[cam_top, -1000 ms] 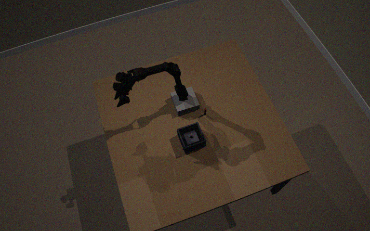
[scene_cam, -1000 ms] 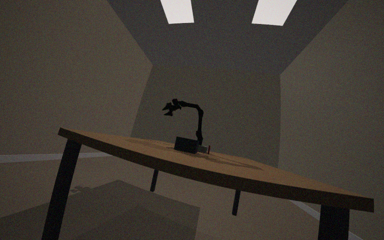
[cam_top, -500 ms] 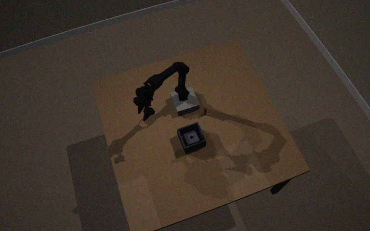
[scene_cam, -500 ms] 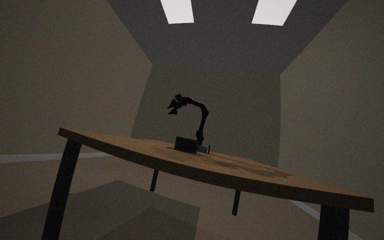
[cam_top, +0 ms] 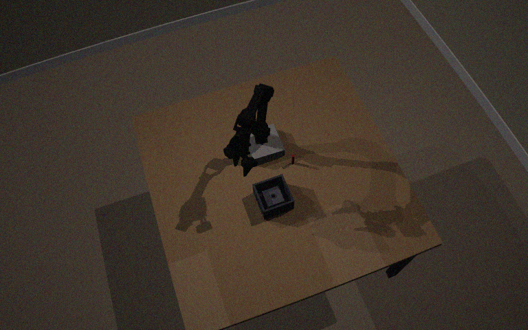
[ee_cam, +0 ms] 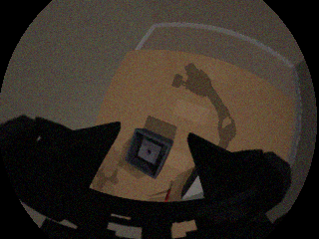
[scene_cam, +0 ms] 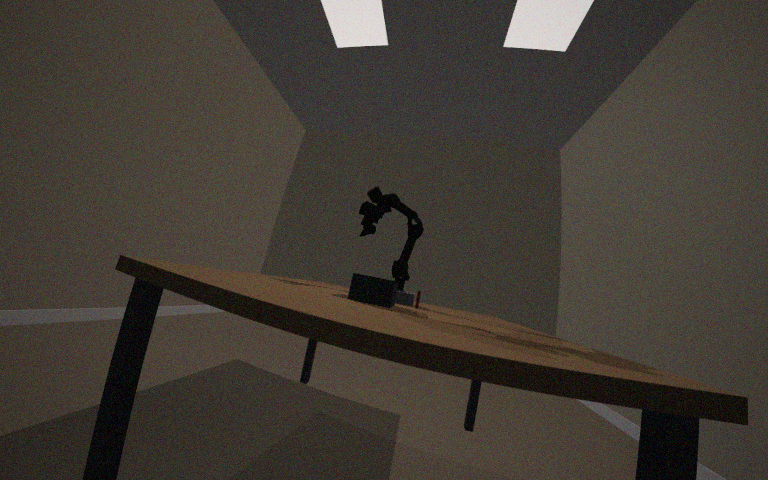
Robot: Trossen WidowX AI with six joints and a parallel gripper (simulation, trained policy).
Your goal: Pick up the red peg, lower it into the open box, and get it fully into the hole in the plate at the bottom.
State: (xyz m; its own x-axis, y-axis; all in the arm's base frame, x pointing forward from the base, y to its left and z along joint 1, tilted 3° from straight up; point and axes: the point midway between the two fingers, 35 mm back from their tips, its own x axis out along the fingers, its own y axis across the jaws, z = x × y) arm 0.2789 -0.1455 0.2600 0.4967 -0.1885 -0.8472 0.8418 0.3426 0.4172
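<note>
The red peg lies 150 mm behind my gripper tip, 290 mm to the left of it and 260 mm below it. From my gripper tip the other things lie so: dark blue box (40 mm ahead, 140 mm to the left, 270 mm below); grey plate (40 mm ahead, 140 mm to the left, 250 mm below).
</note>
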